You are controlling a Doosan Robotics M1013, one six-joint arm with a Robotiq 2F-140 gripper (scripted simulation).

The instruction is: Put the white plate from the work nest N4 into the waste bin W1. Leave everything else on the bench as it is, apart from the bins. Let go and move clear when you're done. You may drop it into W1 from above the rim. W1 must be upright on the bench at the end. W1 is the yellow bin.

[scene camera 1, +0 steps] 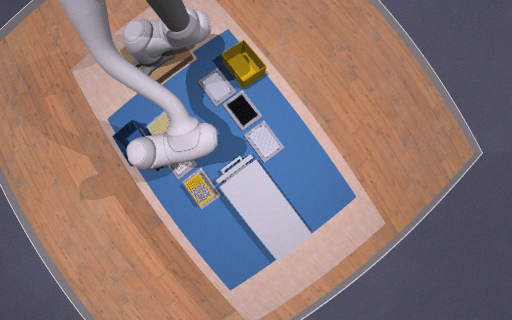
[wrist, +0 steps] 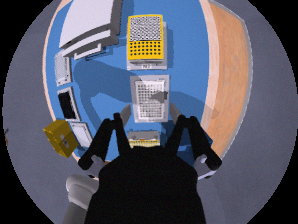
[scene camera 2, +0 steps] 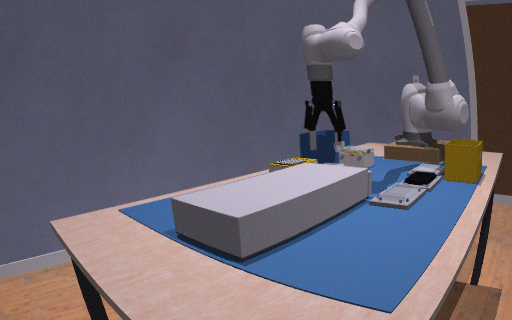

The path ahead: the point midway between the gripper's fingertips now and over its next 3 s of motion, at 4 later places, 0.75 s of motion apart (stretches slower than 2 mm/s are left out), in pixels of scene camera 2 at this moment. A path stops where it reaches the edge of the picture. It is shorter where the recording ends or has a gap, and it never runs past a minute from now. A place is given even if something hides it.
The gripper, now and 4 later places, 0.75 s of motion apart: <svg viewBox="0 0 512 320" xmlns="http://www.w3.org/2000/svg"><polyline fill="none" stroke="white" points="325,150 326,158 326,164 326,169 326,170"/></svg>
